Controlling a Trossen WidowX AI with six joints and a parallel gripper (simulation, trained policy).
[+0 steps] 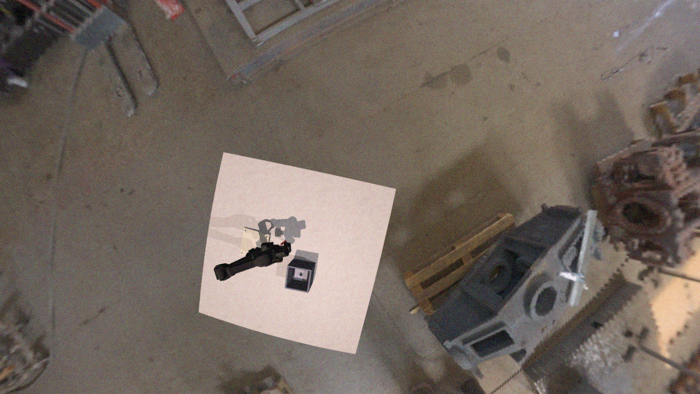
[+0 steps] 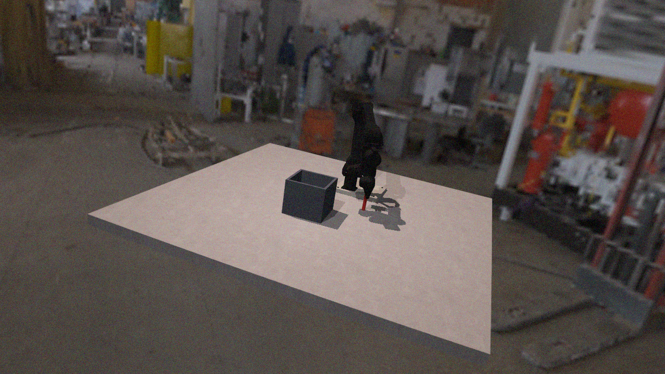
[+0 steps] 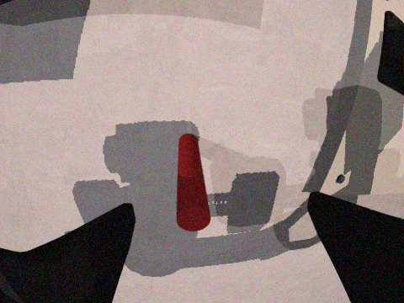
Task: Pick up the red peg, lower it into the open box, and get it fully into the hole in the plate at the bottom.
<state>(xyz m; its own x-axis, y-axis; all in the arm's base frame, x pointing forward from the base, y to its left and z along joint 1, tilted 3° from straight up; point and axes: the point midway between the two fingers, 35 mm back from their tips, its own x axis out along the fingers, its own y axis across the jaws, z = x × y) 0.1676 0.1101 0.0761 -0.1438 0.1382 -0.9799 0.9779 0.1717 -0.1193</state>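
Now: the red peg 30 mm below my gripper tip and 20 mm ahead of it. The rest, counted from my gripper tip: plate (200 mm to the right, 170 mm ahead, 20 mm below).
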